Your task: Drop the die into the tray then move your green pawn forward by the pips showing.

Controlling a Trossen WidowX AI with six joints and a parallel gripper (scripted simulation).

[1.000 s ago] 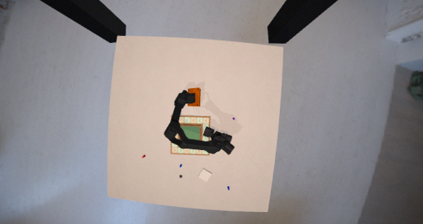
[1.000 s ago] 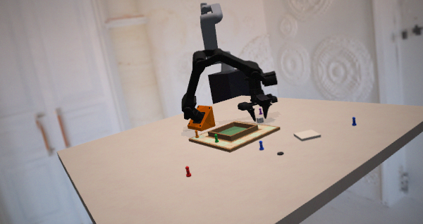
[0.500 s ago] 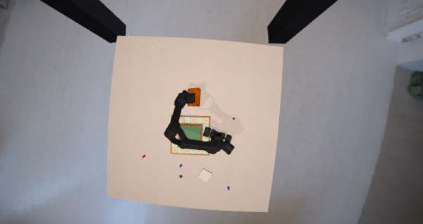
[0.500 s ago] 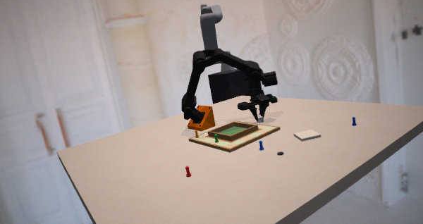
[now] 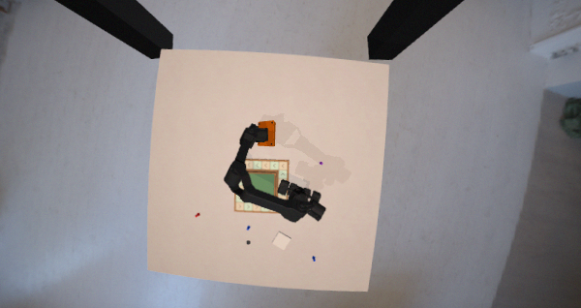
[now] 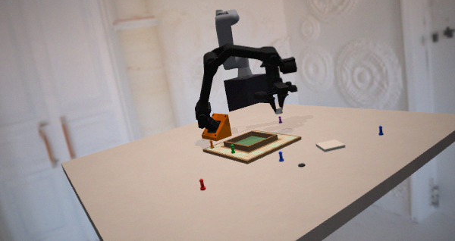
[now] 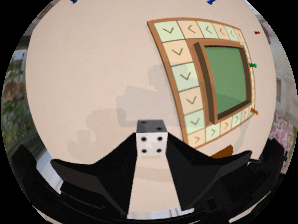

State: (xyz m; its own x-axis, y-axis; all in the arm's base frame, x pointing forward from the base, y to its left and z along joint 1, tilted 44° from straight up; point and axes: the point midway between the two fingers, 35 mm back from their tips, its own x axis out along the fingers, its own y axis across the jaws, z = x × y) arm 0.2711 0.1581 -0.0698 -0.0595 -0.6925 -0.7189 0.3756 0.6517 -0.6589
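Right now the green pawn is 20 mm ahead of my gripper tip, 300 mm to the right of it and 70 mm below it. The rest, counted from my gripper tip: purple pawn: 110 mm behind, 130 mm to the left, 80 mm below; green-floored tray: 190 mm to the right, 90 mm below; white die: right at my gripper tip.
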